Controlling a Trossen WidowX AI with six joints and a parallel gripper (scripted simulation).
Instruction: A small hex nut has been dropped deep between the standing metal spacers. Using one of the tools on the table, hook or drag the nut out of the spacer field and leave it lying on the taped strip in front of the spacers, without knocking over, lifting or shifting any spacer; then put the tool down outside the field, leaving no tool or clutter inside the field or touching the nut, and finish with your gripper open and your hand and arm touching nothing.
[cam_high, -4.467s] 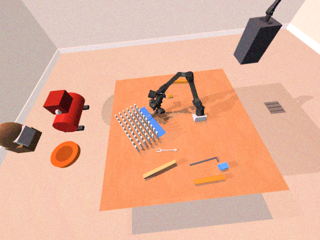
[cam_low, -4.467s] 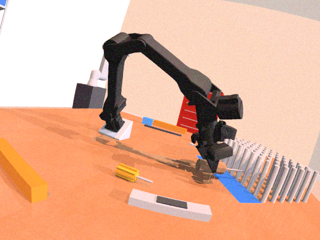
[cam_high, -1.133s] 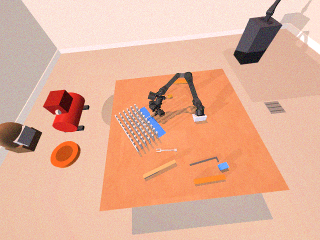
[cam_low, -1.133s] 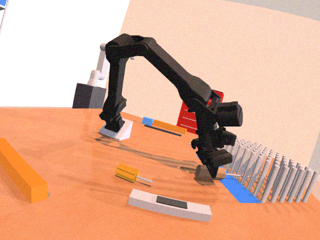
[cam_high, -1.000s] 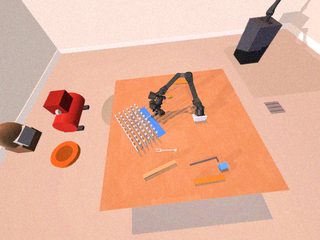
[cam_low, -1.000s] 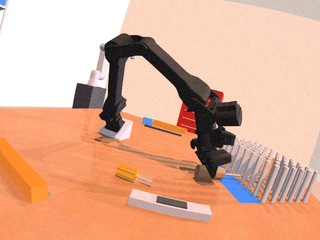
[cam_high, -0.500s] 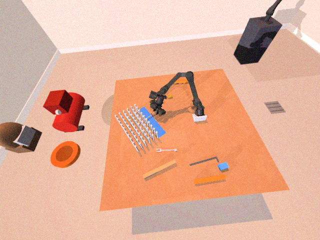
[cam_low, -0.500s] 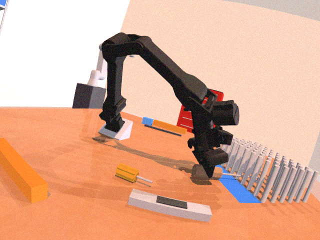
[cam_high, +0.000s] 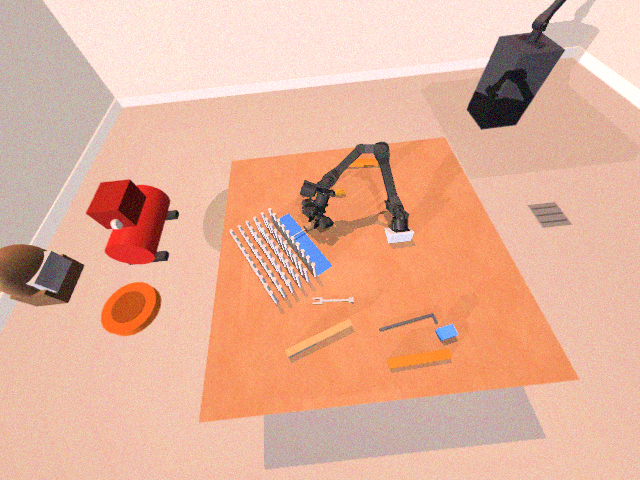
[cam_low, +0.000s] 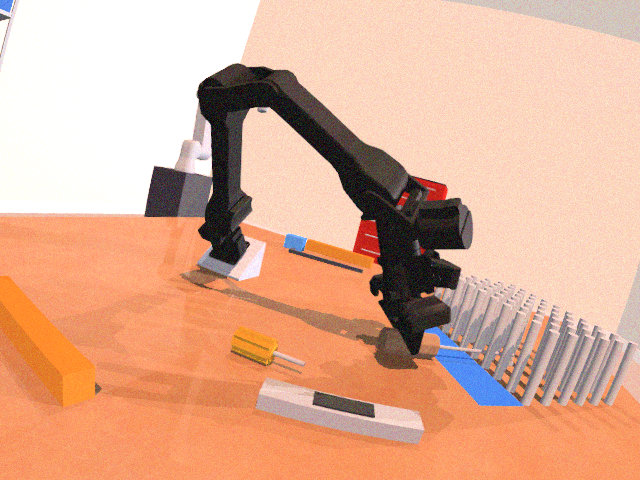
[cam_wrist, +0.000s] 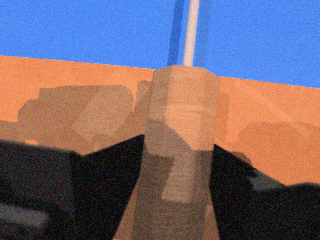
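The blue taped strip lies 60 mm ahead of my gripper tip, 80 mm to the left of it and 10 mm below it. From my gripper tip the other things lie so: hex nut: 180 mm ahead, 100 mm to the left, 10 mm below; then wooden-handled tool: 90 mm ahead, 50 mm to the left; then yellow-handled screwdriver: 160 mm behind, 190 mm to the right, 10 mm above.
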